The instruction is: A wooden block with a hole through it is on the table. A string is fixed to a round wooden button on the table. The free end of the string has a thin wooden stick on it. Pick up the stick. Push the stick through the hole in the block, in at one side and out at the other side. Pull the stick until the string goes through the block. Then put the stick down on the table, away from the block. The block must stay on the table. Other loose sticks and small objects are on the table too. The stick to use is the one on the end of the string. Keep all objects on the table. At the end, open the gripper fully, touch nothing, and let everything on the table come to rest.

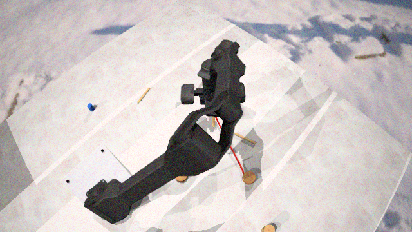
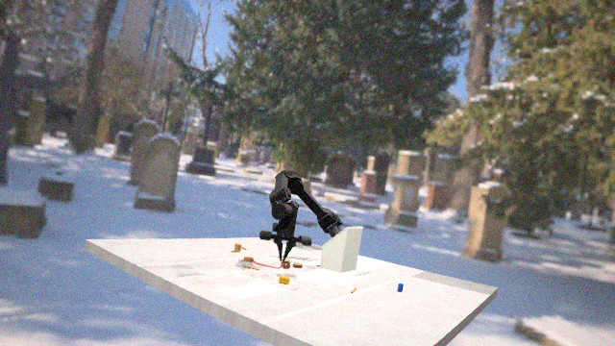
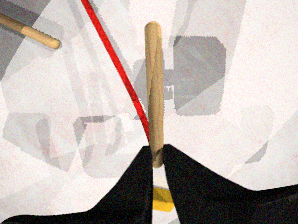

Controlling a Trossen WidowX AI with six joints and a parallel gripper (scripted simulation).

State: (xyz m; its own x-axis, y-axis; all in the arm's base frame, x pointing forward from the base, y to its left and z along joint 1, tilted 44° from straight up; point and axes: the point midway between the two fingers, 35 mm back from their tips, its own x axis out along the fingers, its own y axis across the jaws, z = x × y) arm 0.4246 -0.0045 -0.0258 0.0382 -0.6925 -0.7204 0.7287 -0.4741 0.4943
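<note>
The wooden block is 150 mm behind my gripper tip, 90 mm to the right of it and 40 mm below it. Round my gripper tip: yellow piece 60 mm ahead, 70 mm to the left, 50 mm below; round wooden button 70 mm behind, 230 mm to the right, 50 mm below; blue cylinder 300 mm behind, 350 mm to the left, 40 mm below.
</note>
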